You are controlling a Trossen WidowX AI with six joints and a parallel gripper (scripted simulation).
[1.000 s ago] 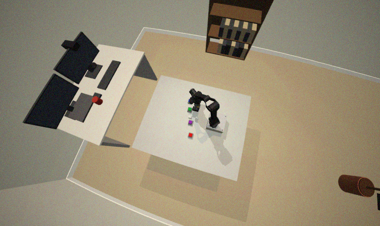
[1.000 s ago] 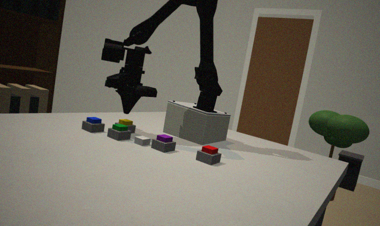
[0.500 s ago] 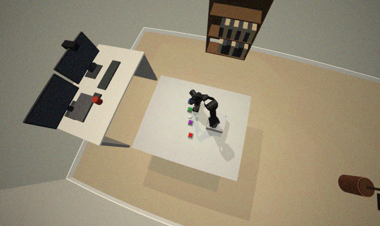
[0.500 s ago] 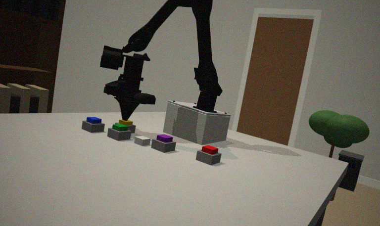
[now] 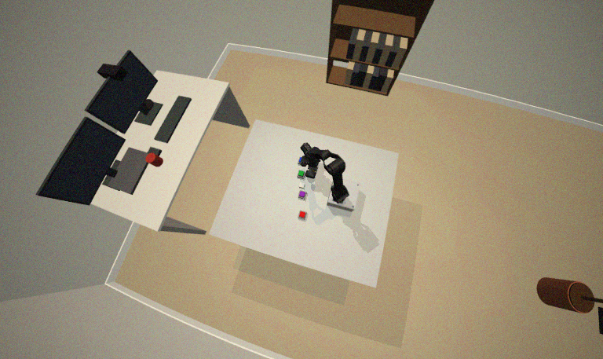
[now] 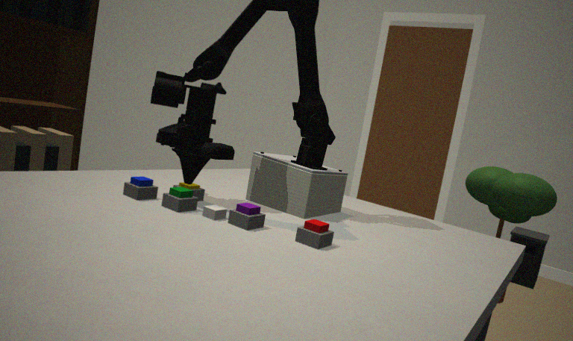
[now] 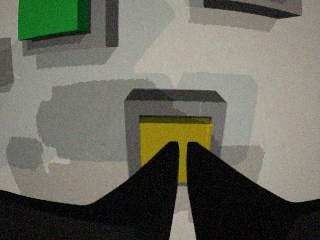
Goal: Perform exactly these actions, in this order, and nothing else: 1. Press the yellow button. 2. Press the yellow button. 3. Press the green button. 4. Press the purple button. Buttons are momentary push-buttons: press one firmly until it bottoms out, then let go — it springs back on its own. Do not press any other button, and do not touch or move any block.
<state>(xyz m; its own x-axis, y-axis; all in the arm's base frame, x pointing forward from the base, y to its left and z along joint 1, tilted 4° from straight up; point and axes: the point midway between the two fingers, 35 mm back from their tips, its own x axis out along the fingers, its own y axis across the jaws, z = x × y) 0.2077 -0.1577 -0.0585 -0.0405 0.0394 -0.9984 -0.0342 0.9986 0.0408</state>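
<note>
My gripper tip is now 10 mm above the yellow button. The rest, counted from my gripper tip: blue button: 90 mm ahead, 30 mm to the right; green button: 70 mm ahead, 60 mm to the left; small white block: 40 mm ahead, 130 mm to the left, 20 mm below.
</note>
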